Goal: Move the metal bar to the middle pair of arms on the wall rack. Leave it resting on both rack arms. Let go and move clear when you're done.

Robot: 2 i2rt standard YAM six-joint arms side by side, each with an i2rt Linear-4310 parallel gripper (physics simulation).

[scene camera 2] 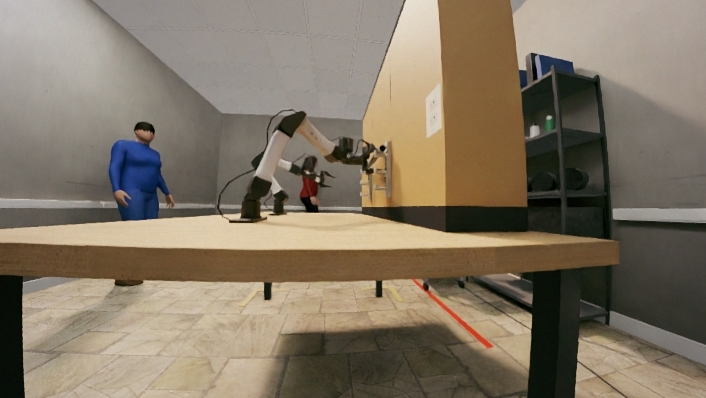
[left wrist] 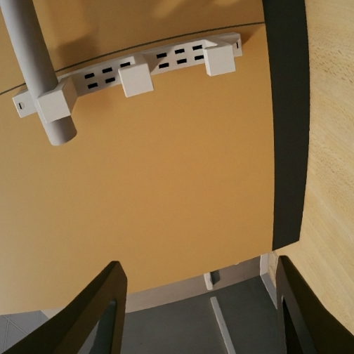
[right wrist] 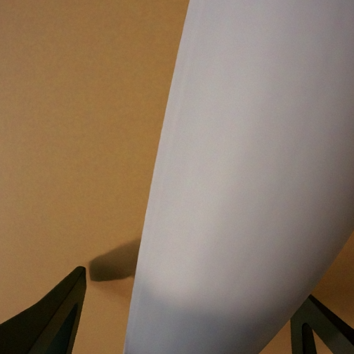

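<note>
The grey metal bar (scene camera 2: 382,148) (left wrist: 32,50) (right wrist: 240,150) rests on the top arm of the far rack rail (left wrist: 152,62) in the left wrist view. In scene camera 2 its near end is at the top arm of the near rack rail (scene camera 2: 389,170); contact there is unclear. The far rail's middle arm (left wrist: 136,80) and bottom arm (left wrist: 220,59) hold no bar. My right gripper (scene camera 2: 376,156) (right wrist: 197,293) is open, its fingers on either side of the bar, very close to it. My left gripper (scene camera 2: 331,180) (left wrist: 198,269) is open and empty, away from the bar.
The orange wall panel (scene camera 2: 480,115) (left wrist: 190,175) (right wrist: 75,125) stands behind the rack, with a black strip (scene camera 2: 485,218) (left wrist: 290,125) along its base. The wooden table (scene camera 2: 250,235) (left wrist: 332,125) lies below. Two people stand beyond the table, and a dark shelf unit (scene camera 2: 561,170) stands behind the panel.
</note>
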